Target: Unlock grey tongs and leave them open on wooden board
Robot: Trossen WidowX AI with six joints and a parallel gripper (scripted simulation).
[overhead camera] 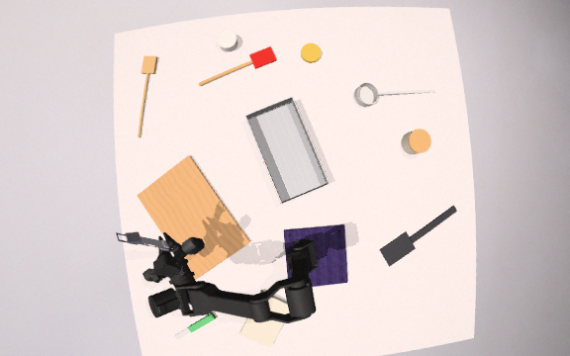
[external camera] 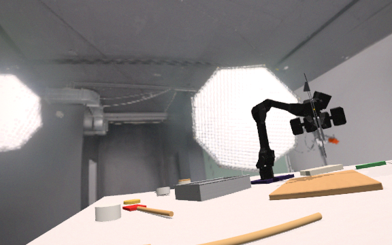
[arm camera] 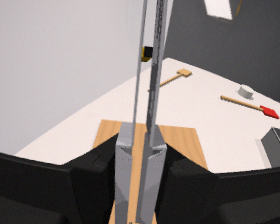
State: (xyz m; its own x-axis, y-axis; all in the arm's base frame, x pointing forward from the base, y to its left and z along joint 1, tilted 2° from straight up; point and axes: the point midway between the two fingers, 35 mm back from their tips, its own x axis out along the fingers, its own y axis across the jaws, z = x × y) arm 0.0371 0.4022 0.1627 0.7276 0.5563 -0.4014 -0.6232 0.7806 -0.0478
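My gripper tip is 2 cm short of the wooden board, 3 cm to the left of it and 17 cm above it. Round my gripper tip: cream block: 32 cm behind, 30 cm to the right, 17 cm below; then yellow slider: 1 cm behind, 1 cm to the right, 6 cm above; then grey roasting tin: 26 cm ahead, 35 cm to the right, 15 cm below.
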